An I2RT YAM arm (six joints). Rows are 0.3 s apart.
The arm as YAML. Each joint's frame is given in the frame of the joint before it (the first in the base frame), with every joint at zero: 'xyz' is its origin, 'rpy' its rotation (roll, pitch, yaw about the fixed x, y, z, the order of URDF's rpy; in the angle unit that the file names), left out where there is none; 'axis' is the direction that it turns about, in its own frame. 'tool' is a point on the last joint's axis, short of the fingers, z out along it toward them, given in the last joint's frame.
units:
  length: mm
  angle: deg
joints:
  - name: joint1
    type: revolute
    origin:
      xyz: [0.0, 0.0, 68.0]
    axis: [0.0, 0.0, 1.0]
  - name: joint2
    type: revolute
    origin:
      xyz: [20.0, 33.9, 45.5]
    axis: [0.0, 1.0, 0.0]
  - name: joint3
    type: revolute
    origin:
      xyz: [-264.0, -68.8, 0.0]
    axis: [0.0, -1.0, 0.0]
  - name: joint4
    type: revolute
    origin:
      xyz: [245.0, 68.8, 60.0]
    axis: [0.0, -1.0, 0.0]
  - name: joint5
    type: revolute
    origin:
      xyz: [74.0, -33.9, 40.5]
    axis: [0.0, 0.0, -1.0]
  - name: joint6
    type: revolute
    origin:
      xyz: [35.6, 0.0, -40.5]
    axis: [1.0, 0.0, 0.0]
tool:
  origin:
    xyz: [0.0, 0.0, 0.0]
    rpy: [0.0, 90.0, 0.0]
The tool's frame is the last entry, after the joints.
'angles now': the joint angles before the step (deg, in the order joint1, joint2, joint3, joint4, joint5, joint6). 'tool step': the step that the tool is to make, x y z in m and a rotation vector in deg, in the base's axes. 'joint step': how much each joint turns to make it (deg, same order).
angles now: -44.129, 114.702, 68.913, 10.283, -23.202, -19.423
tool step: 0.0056, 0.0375, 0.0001, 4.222, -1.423, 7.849
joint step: 3.866, -3.348, -4.662, -0.008, -5.625, 1.049
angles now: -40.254, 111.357, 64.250, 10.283, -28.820, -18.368
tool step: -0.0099, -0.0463, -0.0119, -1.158, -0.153, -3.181
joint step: -5.617, 5.714, 5.444, 0.006, -1.501, -2.365
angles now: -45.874, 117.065, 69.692, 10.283, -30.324, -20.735
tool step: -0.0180, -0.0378, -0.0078, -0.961, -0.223, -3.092
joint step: -5.100, 3.703, 3.791, -0.174, -1.317, -1.852
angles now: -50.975, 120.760, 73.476, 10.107, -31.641, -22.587
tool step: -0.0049, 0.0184, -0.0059, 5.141, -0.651, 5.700
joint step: 0.605, -1.745, -3.410, -2.105, -6.326, -0.353
